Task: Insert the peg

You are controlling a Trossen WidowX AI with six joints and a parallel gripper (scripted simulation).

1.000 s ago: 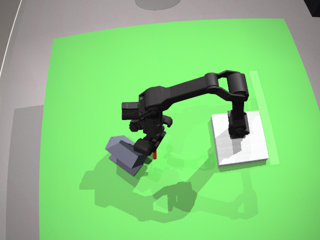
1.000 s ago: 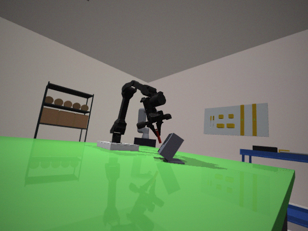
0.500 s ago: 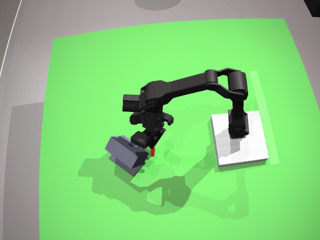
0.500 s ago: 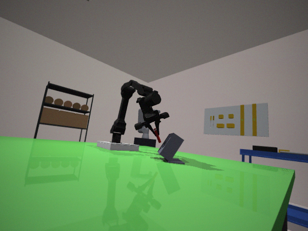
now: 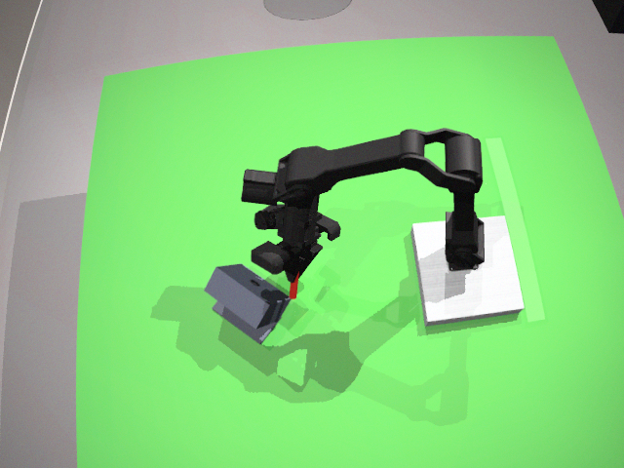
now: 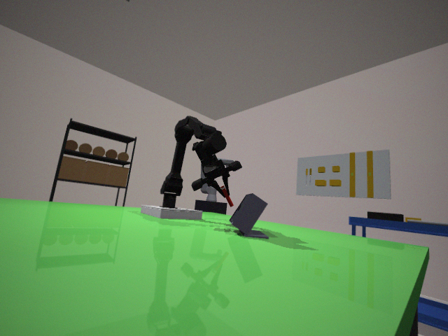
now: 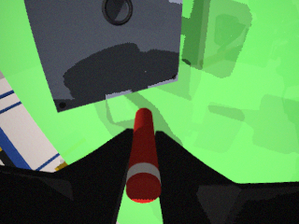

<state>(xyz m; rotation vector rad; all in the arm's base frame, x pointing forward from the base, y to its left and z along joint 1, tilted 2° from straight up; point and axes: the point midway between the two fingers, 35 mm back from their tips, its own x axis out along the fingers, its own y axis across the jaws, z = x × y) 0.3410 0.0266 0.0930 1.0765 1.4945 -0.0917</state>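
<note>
Now: gripper tip 90 mm short of the grey sloped panel, 10 mm to the right of it and 50 mm above it. Also, from my gripper tip: round red peg (10 mm to the right, 10 mm above).
</note>
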